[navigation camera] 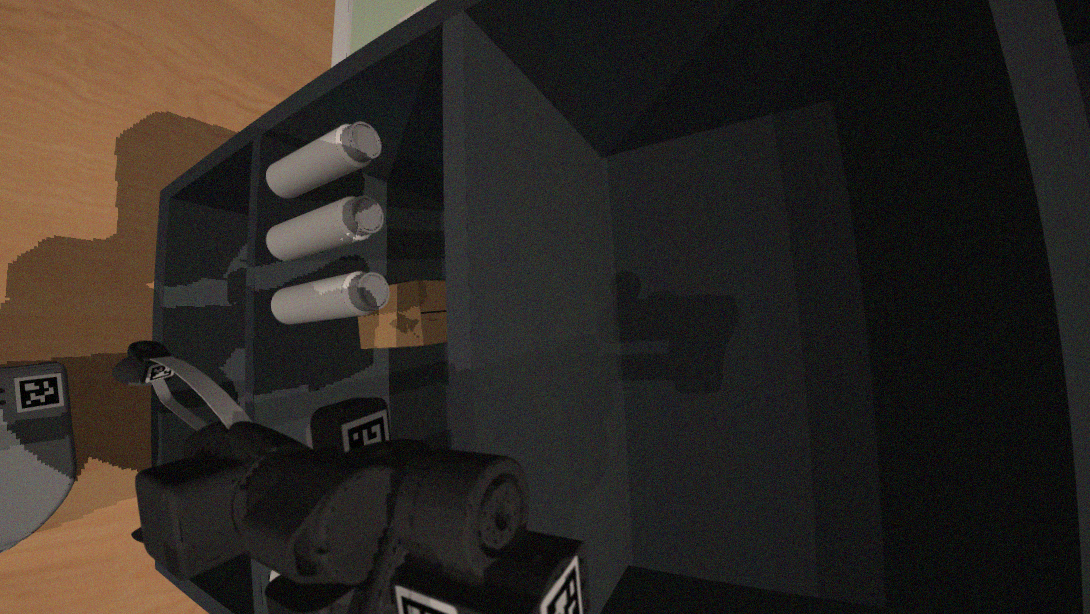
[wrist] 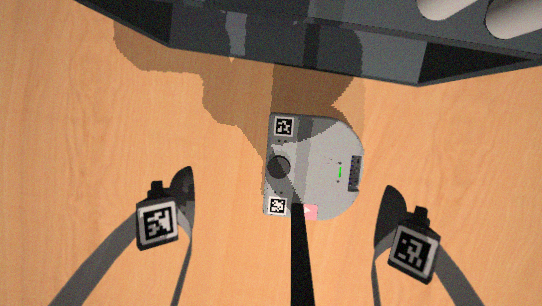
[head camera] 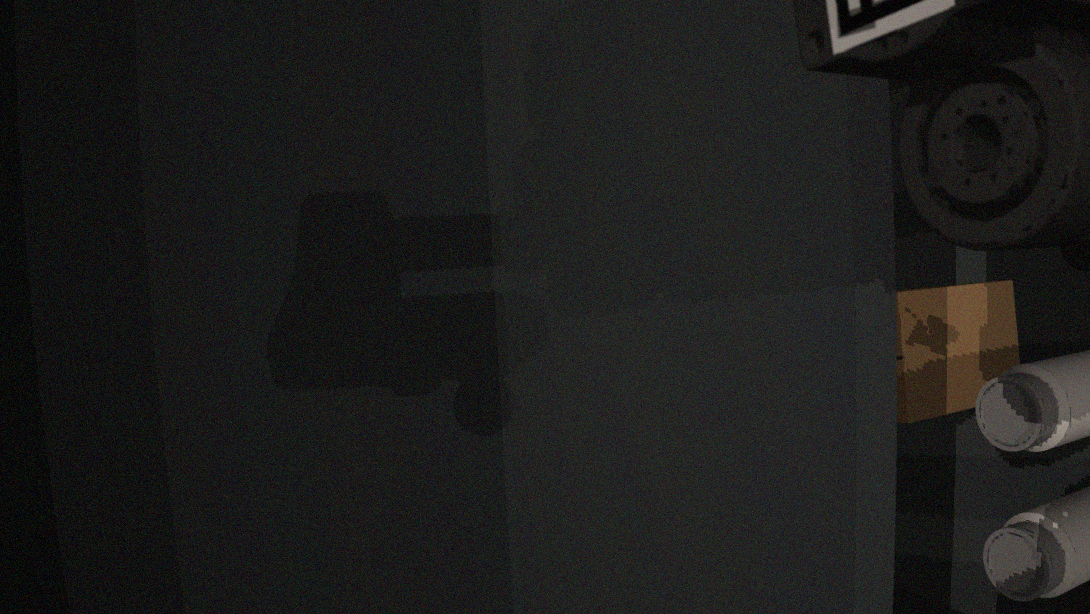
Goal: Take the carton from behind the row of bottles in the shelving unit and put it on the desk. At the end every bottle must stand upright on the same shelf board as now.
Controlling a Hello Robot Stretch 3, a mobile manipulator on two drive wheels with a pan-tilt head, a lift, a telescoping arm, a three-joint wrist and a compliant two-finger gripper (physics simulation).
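Frame: origin at the robot's base, x down, y back, z left, level; metres.
Seen in the pictures: gripper, fingertip midpoint: (navigation camera: pixel 146 445).
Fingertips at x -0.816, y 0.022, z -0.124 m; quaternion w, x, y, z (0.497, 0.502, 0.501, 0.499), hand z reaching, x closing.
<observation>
Pixels of each thing's top centre, then the offset from my fingertips to it. "*": a spot on its surface instead. Level surfaces: height alone.
- brown carton, middle of its top: (head camera: pixel 807 358) (navigation camera: pixel 464 309) dx +0.102, dy -0.099, dz -0.546 m
- dark shelving unit, surface spot: (head camera: pixel 686 419) * dx -0.175, dy -0.108, dz -0.372 m
- wooden floor, its level: dx +0.816 m
- white thing, surface spot: (navigation camera: pixel 274 575) * dx +0.266, dy +0.304, dz -0.198 m
The brown carton (head camera: pixel 964 335) (navigation camera: pixel 433 327) stands deep in a compartment of the dark shelving unit (head camera: pixel 686 419) (navigation camera: pixel 533 228) (wrist: pixel 390 60), behind the row of bottles and partly hidden by a bottle and a shelf board. Three white bottles (navigation camera: pixel 316 163) (navigation camera: pixel 312 232) (navigation camera: pixel 312 301) stand upright in the navigation camera view. Two bottles (head camera: pixel 1067 396) (head camera: pixel 1067 549) show in part in the head view, and two bottles (wrist: pixel 445 6) (wrist: pixel 515 20) in the wrist view. My gripper (navigation camera: pixel 141 450) (wrist: pixel 284 197) is open and empty, outside the unit. The desk does not show.
My grey base (navigation camera: pixel 30 465) (wrist: pixel 325 170) stands on the wooden floor (navigation camera: pixel 68 152) (wrist: pixel 100 150), close to the unit's front edge. My dark wrist (navigation camera: pixel 320 511) covers part of the unit and a white thing (navigation camera: pixel 274 575) near the bottom edge. A green wall (navigation camera: pixel 381 22) shows behind.
</observation>
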